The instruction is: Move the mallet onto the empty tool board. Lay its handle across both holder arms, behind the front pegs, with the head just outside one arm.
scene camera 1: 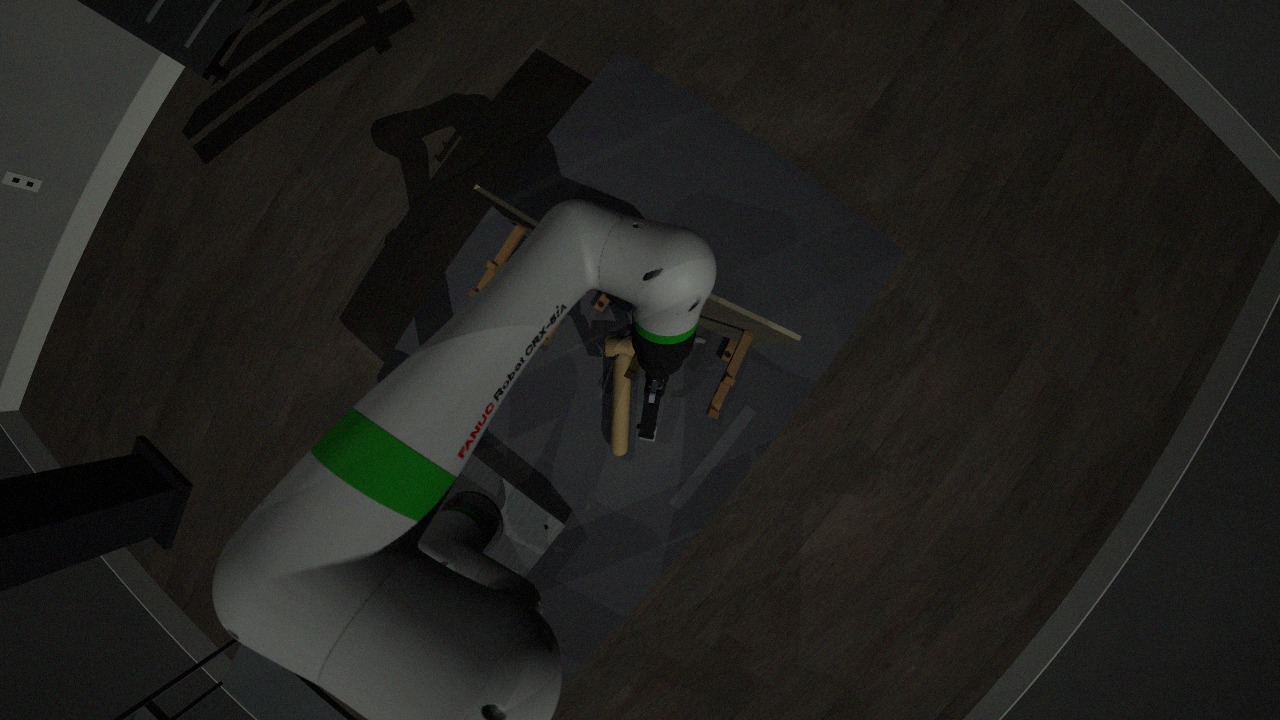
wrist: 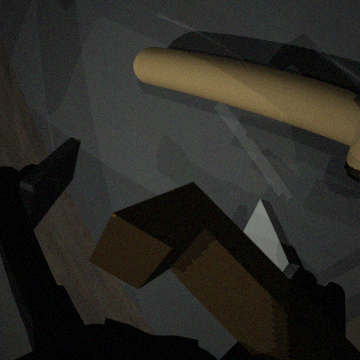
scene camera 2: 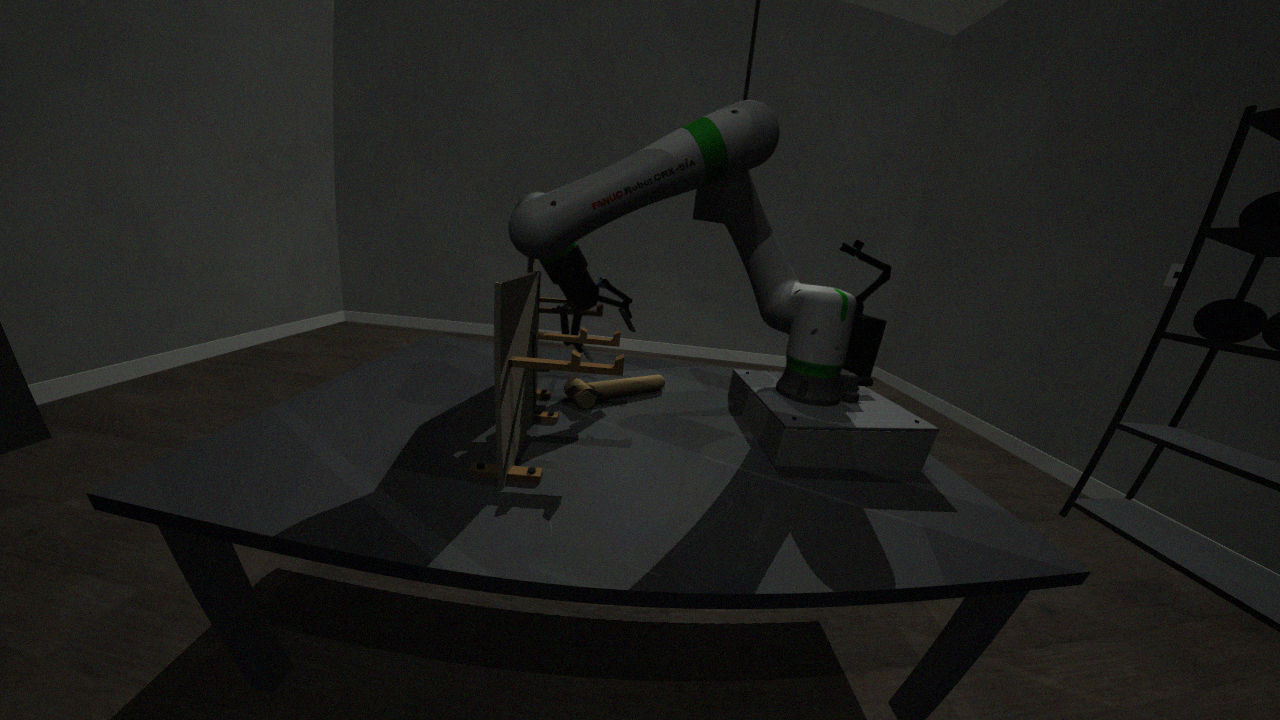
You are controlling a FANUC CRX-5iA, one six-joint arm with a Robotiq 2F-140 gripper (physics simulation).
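Places are measured from the arm's base along level axes (x ahead, y left, z up), in metres.
Where they show: gripper, fingertip midpoint: (wrist: 165, 188); arm's base, link origin: (scene camera 1: 472, 521) (scene camera 2: 807, 393).
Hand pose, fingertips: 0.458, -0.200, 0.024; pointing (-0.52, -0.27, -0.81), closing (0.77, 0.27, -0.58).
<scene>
Each offset is from my fingertips to the top centre of the thing, as dx, dy, dz. "spot": to the spot under its first point. Level surfaces: height alone.
The mallet @(-0.030, +0.070, -0.063) (scene camera 1: 620, 407) (scene camera 2: 626, 385) (wrist: 240, 90) lies on the table; its head @(spot: +0.065, +0.137, -0.062) (scene camera 1: 617, 345) (scene camera 2: 581, 394) points toward the tool board (scene camera 1: 771, 329) (scene camera 2: 513, 385). The board stands upright, with wooden holder arms sticking out; one @(spot: +0.140, -0.072, +0.098) (scene camera 1: 731, 371) is at its right end in scene camera 1, another @(spot: +0.088, +0.408, +0.076) (scene camera 1: 498, 257) at its left end. My gripper (scene camera 1: 660, 394) (scene camera 2: 608, 339) (wrist: 165, 188) is open and empty, above the table beside the mallet handle. In the wrist view a holder arm (wrist: 232, 295) with an upturned end shows between the fingers, partly covering the right one. The arm's wrist hides part of the board from above.
In scene camera 2, the robot base block (scene camera 2: 850, 443) stands on the table @(dz -0.112) (scene camera 2: 295, 483), across from the board. The board's wooden feet @(spot: +0.137, +0.430, -0.100) (scene camera 2: 523, 473) rest on the table. A dark shelf rack (scene camera 2: 1161, 336) stands on the floor at the right. My forearm (scene camera 1: 501, 340) reaches over the board's left half.
</scene>
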